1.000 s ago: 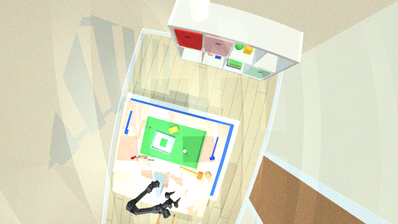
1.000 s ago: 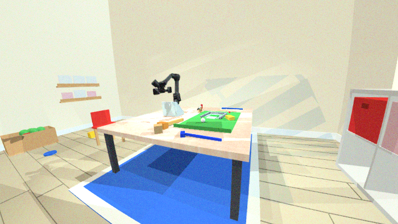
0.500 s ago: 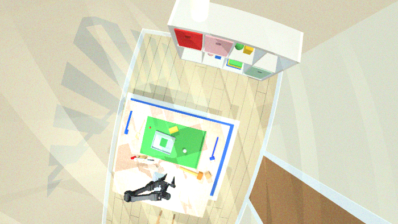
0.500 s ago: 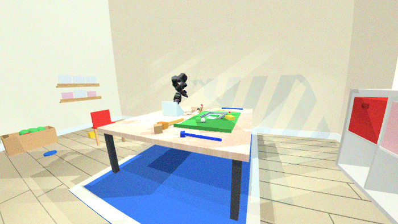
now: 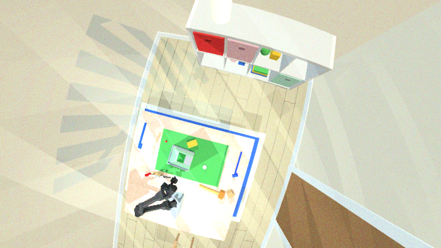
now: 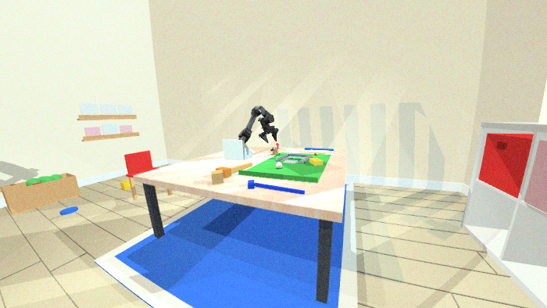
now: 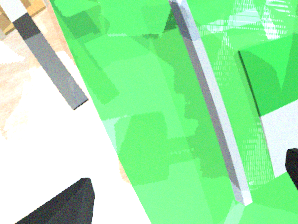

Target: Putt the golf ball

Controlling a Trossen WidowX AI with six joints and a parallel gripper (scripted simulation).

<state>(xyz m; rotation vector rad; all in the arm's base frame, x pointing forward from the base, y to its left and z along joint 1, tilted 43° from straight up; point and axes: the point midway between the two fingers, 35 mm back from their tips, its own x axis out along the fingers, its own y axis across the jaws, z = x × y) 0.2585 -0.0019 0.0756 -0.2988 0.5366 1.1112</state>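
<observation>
The red putter lies 6 cm behind my gripper tip, 21 cm to the left of it and 8 cm below it. Round my gripper tip: white golf ball: 15 cm ahead, 28 cm to the right, 12 cm below; then yellow block: 37 cm ahead, 10 cm to the right, 12 cm below; then red marker: 33 cm ahead, 19 cm to the left, 13 cm below.
</observation>
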